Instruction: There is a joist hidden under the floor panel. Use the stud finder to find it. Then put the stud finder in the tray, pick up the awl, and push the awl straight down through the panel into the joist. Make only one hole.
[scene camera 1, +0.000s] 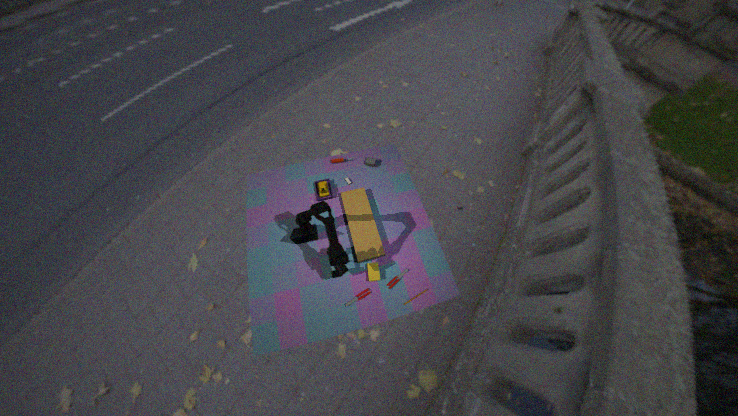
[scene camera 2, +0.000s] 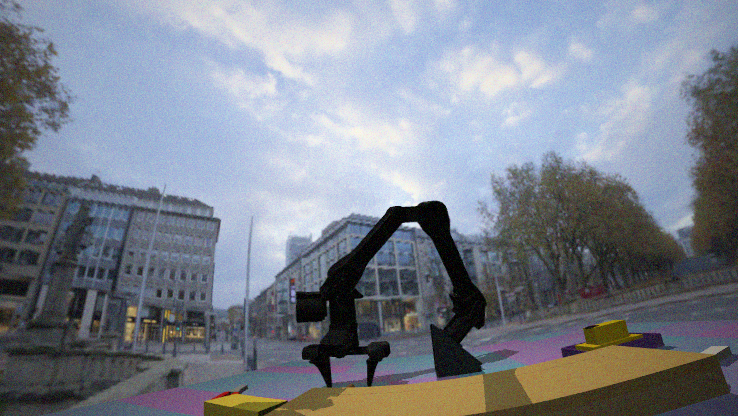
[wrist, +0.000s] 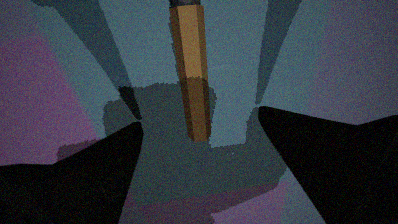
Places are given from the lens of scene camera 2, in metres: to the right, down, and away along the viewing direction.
my gripper (scene camera 2: 349, 389): -0.04, 0.39, 0.52
yellow stud finder (scene camera 2: 614, 332): 0.51, 0.26, 0.43
